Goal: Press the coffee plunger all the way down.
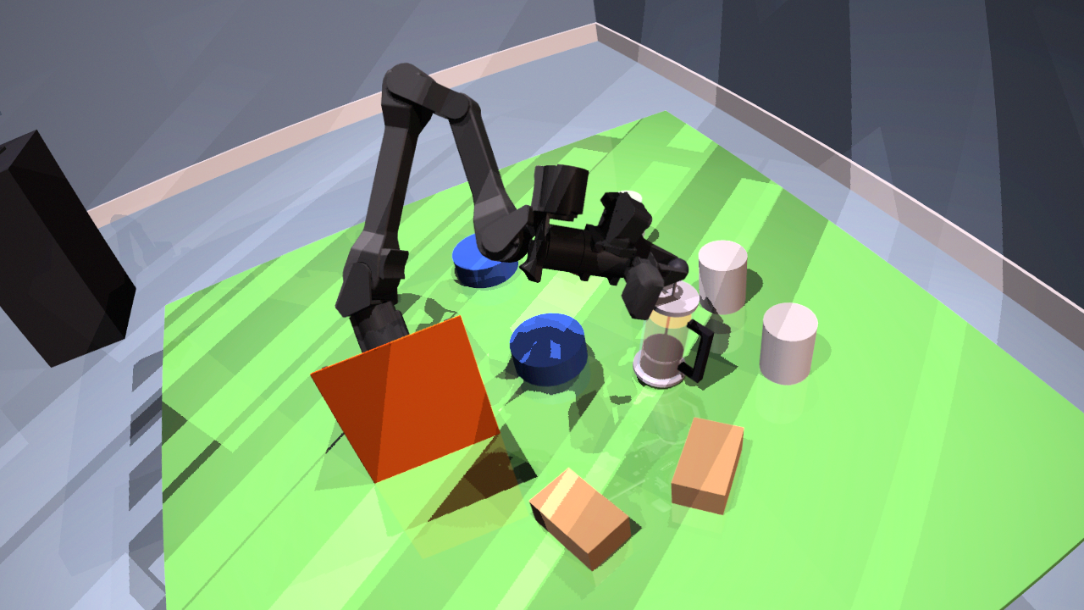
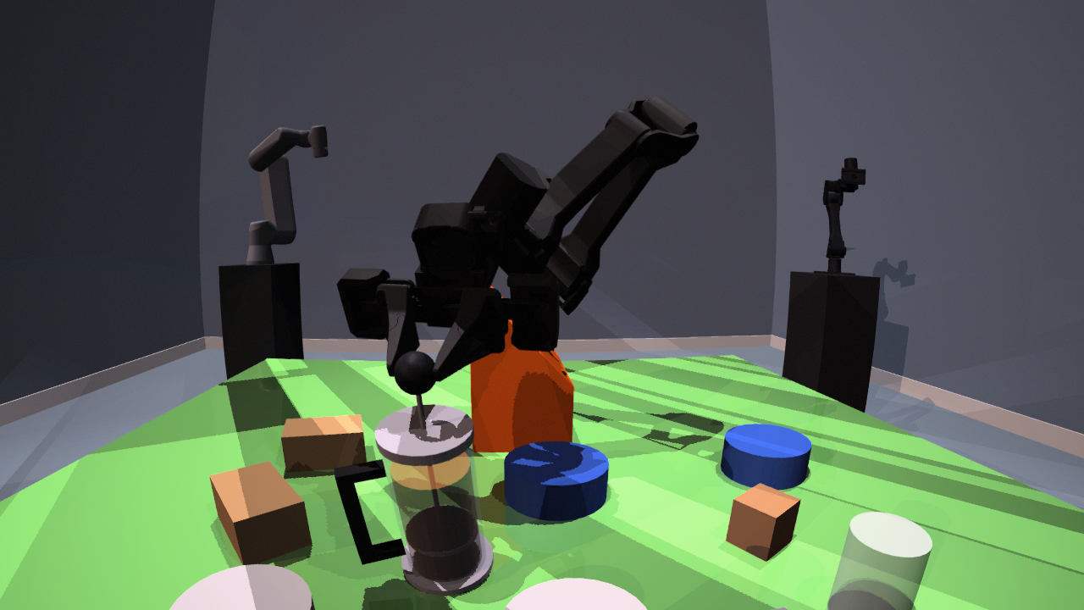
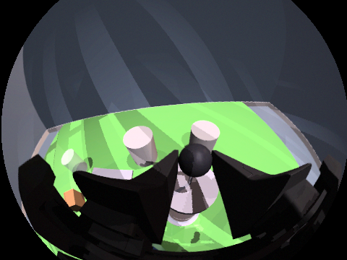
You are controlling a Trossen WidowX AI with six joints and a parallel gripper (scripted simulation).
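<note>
My gripper tip is 100 mm above the glass coffee press, 20 mm past it and 10 mm to the left of it.
</note>
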